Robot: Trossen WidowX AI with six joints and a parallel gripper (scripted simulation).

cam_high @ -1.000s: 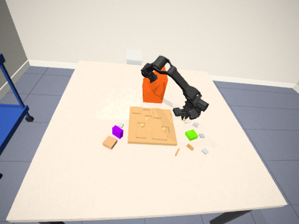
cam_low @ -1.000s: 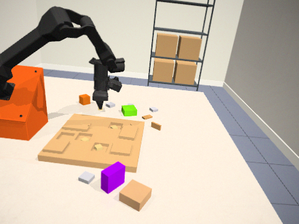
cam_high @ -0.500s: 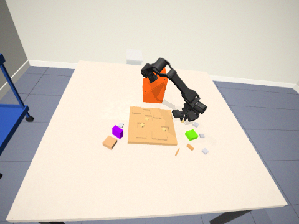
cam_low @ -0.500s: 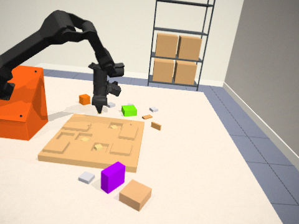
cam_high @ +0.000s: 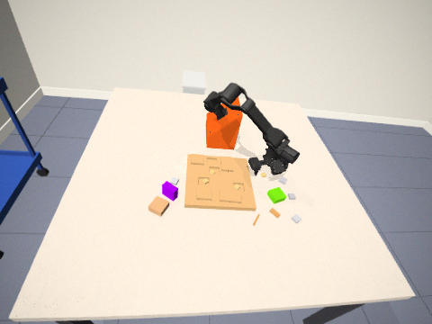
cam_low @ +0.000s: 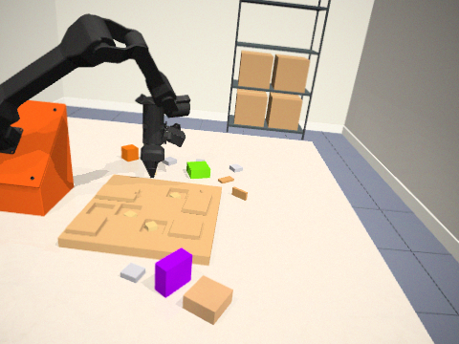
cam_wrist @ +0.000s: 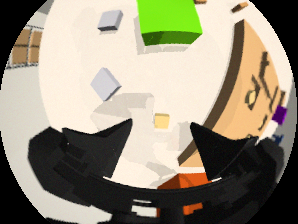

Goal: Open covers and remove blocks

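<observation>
Right now the tan puzzle board is 24 cm to the right of my gripper tip, 6 cm ahead of it and 1 cm above it. From my gripper tip the other things lie so: green block (13 cm ahead, 4 cm to the left); grey piece (42 cm to the right, 8 cm ahead); orange block (10 cm behind, 9 cm to the left, 1 cm above).
</observation>
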